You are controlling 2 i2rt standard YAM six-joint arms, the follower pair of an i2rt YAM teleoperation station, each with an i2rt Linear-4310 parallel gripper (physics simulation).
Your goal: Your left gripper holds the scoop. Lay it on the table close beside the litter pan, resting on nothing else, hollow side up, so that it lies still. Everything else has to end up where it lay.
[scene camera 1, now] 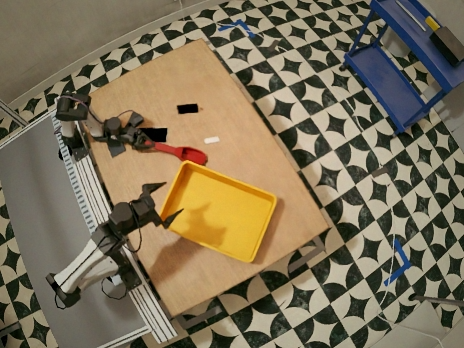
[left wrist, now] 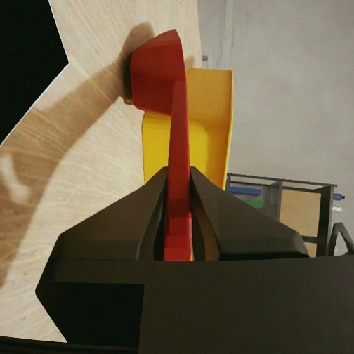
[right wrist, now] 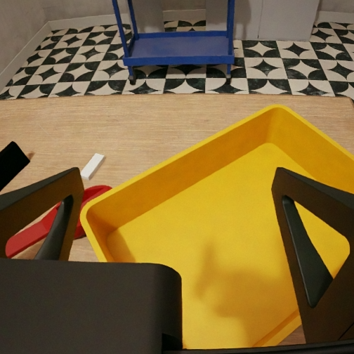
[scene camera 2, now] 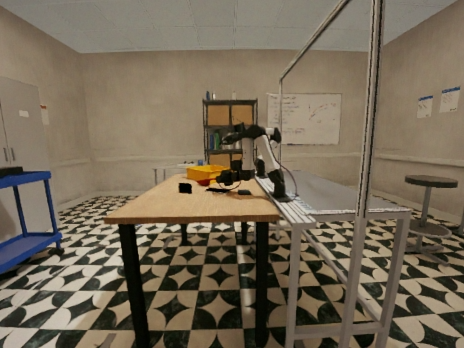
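Pixels of known places: left gripper, between the fingertips: (scene camera 1: 155, 146); right gripper, between the fingertips: (scene camera 1: 175, 195) (scene camera 2: 220, 143); left arm's base, origin of its link: (scene camera 1: 76, 142) (scene camera 2: 279, 197); right arm's base, origin of its link: (scene camera 1: 124, 266) (scene camera 2: 261, 176).
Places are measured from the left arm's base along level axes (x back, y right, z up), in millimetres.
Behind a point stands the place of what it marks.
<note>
The red scoop (scene camera 1: 194, 155) {x -448, y 383, z 6 mm} (scene camera 2: 203, 183) {x -429, y 343, z 18 mm} (left wrist: 157, 75) (right wrist: 30, 239) has its bowl hollow side up, low over or on the table, close beside a corner of the yellow litter pan (scene camera 1: 235, 182) {x -513, y 584, z 76 mm} (scene camera 2: 200, 174) {x -462, y 507, z 56 mm} (left wrist: 208, 95) (right wrist: 165, 172). Whether the bowl touches the table or pan is hard to tell. My left gripper (scene camera 1: 150, 143) {x -327, y 279, z 62 mm} (left wrist: 178, 177) is shut on the scoop's handle near its end, with a finger on each side. My right gripper (scene camera 1: 174, 197) {x -300, y 565, z 293 mm} (right wrist: 177, 177) is open and empty, above the pan's near rim.
A white block (scene camera 1: 211, 140) {x -541, y 366, z 8 mm} (right wrist: 93, 166) lies near the scoop's bowl. A black block (scene camera 1: 187, 108) {x -527, y 193, z 43 mm} (scene camera 2: 185, 188) {x -526, y 176, z 26 mm} stands farther off. A flat black thing (scene camera 1: 156, 134) {x -357, y 206, z 4 mm} lies right beside my left gripper. A blue cart (scene camera 1: 382, 80) (right wrist: 180, 48) stands beyond the table.
</note>
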